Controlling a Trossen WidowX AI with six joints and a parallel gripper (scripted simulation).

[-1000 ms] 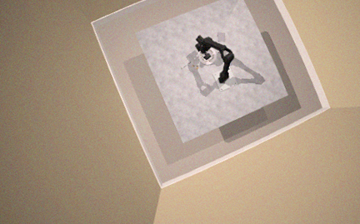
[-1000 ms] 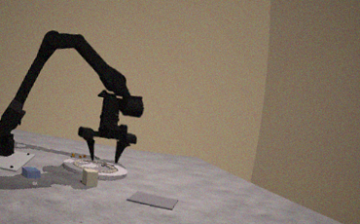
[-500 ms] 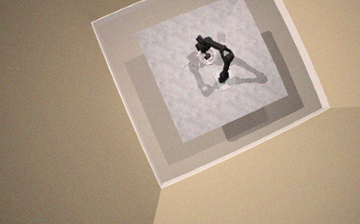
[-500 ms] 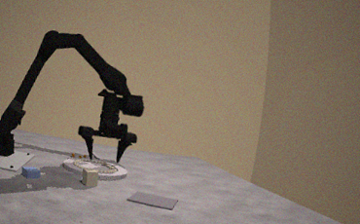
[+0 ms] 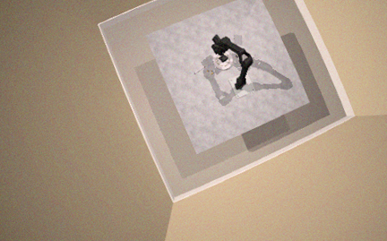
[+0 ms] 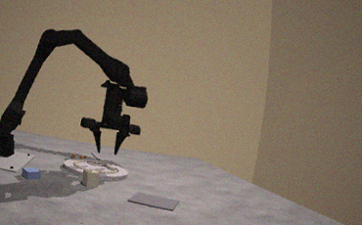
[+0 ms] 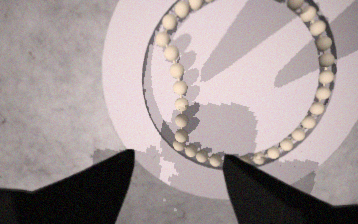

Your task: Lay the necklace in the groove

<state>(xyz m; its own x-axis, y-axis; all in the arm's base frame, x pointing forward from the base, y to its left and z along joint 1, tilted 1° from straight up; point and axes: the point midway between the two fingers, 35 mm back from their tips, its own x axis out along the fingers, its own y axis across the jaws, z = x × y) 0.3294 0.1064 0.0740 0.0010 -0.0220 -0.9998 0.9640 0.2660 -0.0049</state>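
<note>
The round bead board lies 50 mm to the right of my gripper tip, 40 mm below it and 30 mm behind it. The rest, counted from my gripper tip: flat grey plate: 280 mm to the right, 120 mm ahead, 50 mm below; then cream cube: 220 mm to the right, 30 mm below, 30 mm behind; then blue block: 250 mm to the right, 180 mm behind, 40 mm below.
</note>
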